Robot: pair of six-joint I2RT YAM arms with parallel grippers.
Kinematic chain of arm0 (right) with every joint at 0, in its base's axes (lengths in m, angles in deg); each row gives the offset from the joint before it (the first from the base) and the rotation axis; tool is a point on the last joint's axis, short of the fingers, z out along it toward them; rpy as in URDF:
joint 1: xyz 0 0 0.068 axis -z
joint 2: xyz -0.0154 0.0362 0.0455 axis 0.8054 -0.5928 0
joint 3: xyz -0.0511 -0.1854 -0.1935 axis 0.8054 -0.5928 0
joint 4: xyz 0.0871 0.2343 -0.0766 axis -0.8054 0.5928 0
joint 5: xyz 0.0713 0.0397 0.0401 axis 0.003 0.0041 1
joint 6: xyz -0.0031 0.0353 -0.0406 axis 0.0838 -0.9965 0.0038
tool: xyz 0 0 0 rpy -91.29 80.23 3.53
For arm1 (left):
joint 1: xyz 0 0 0.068 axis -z
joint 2: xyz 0.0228 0.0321 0.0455 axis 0.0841 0.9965 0
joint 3: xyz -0.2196 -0.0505 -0.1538 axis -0.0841 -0.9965 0
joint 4: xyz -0.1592 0.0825 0.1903 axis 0.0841 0.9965 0
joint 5: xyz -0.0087 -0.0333 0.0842 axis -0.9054 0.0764 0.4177
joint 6: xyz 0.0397 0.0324 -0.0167 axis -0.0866 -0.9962 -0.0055
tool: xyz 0 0 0 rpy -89.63 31.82 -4.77
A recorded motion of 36 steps. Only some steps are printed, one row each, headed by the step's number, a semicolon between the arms.
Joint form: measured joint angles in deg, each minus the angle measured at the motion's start. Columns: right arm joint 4, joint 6, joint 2, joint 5, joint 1, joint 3; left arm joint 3, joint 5, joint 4, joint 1, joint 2, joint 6.
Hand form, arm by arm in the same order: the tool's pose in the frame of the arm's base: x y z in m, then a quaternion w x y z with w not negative. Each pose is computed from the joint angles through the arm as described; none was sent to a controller.
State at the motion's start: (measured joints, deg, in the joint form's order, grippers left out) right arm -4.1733 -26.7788 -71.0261 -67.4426 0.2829 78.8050; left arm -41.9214 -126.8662 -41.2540 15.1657 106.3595 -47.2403
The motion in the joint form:
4: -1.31 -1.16 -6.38 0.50 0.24 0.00; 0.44 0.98 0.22 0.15 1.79 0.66
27: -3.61 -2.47 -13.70 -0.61 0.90 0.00; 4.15 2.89 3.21 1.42 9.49 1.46
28: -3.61 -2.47 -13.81 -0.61 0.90 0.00; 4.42 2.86 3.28 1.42 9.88 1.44
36: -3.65 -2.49 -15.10 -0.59 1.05 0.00; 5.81 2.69 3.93 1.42 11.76 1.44
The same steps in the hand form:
4: 0.0961 0.1023 0.1881 0.67841 -0.03697 0.66856 0.30236; 0.2318 -0.1074 0.2144 0.44322 0.62275 0.62345 -0.16448
27: 0.1028 0.1073 0.1765 0.65987 -0.03386 0.69760 0.27710; 0.2480 -0.1188 0.1972 0.38787 0.62272 0.65556 -0.17894
28: 0.1029 0.1074 0.1762 0.65944 -0.03420 0.69819 0.27659; 0.2492 -0.1193 0.1968 0.38655 0.62281 0.65605 -0.17967
36: 0.1040 0.1082 0.1734 0.65472 -0.03714 0.70497 0.27013; 0.2548 -0.1216 0.1948 0.37842 0.62264 0.65964 -0.18437

